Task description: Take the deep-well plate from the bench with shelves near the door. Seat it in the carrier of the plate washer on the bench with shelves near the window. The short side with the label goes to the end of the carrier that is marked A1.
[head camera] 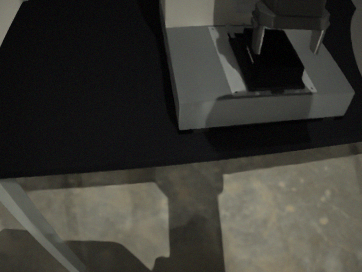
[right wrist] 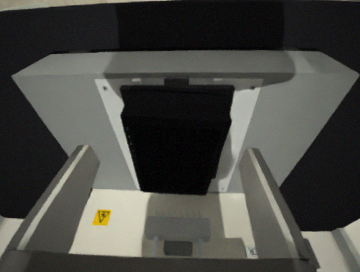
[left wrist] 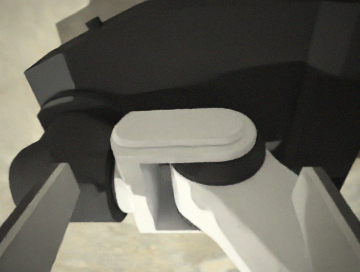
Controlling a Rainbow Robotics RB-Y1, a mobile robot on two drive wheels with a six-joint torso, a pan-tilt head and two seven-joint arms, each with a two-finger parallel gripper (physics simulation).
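Frame: origin at the robot's base, x ahead, y left, z up, level; metres.
Where they show: left gripper, fingertip midpoint: (left wrist: 182, 179); right gripper, fingertip midpoint: (head camera: 285, 50) (right wrist: 168, 155).
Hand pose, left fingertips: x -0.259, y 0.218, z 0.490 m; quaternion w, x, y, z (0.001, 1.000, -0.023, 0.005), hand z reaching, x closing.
Observation:
Things, the pixels of their centre, and the offset from my left fingertips. "spot": a spot on its surface instead. Level surfaces: height alone.
- black deep-well plate, body centre: (right wrist: 175, 150) (head camera: 271, 55) dz +0.544, dx +0.550, dy -0.440 m
- dark carrier, surface spot: (head camera: 243, 61) spot: dz +0.520, dx +0.561, dy -0.391 m
- washer's grey manifold, surface spot: (right wrist: 178, 229) spot: dz +0.593, dx +0.651, dy -0.435 m
- yellow warning sticker, surface spot: (right wrist: 102, 217) spot: dz +0.560, dx +0.716, dy -0.571 m
- black bench top, surface height: dz +0.425 m
- pale bench leg, surface spot: (head camera: 37, 227) spot: dz +0.088, dx +0.448, dy +0.139 m
The black deep-well plate (head camera: 280, 70) (right wrist: 175, 122) sits on the dark carrier (head camera: 243, 61) of the plate washer (head camera: 192, 65) (right wrist: 55, 100). It looks level; the dark picture hides its seating, its label and the A1 mark. My right gripper (head camera: 287, 51) (right wrist: 168, 155) is open and empty, above the plate, with its fingers apart on either side in the right wrist view. My left gripper (left wrist: 182, 179) is open, with nothing between its fingertips; parts of the robot's own body show behind them.
The washer's grey manifold (right wrist: 178, 229) and a yellow warning sticker (right wrist: 102, 217) are on its cream front, beyond the plate. The washer stands on a black bench top (head camera: 90, 90) (right wrist: 200, 25). A pale bench leg (head camera: 37, 227) stands at lower left in the head view.

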